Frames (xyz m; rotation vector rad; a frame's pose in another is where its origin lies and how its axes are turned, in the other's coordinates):
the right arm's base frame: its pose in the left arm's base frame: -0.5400 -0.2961 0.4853 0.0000 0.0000 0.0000
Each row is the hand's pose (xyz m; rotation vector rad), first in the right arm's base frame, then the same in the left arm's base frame.
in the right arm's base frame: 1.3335 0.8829 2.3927 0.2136 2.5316 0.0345
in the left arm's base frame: 0.7935 0.5868 2.8780 0.2136 2.5316 0.0345
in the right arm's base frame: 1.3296 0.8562 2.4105 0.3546 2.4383 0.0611
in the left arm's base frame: 0.7896 0.5601 2.8958 0.3546 2.4383 0.0611
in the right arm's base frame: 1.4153 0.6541 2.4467 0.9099 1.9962 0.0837
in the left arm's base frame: 0.8753 0.3580 2.9320 0.9099 1.9962 0.0837
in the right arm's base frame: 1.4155 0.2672 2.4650 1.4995 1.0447 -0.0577
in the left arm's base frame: 0.8755 -0.0289 2.9503 1.4995 1.0447 -0.0577
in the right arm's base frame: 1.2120 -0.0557 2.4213 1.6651 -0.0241 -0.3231
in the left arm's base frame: 0.6720 -0.3518 2.9066 1.6651 -0.0241 -0.3231
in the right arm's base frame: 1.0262 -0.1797 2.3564 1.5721 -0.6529 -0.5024
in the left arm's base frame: 0.4862 -0.4758 2.8417 1.5721 -0.6529 -0.5024
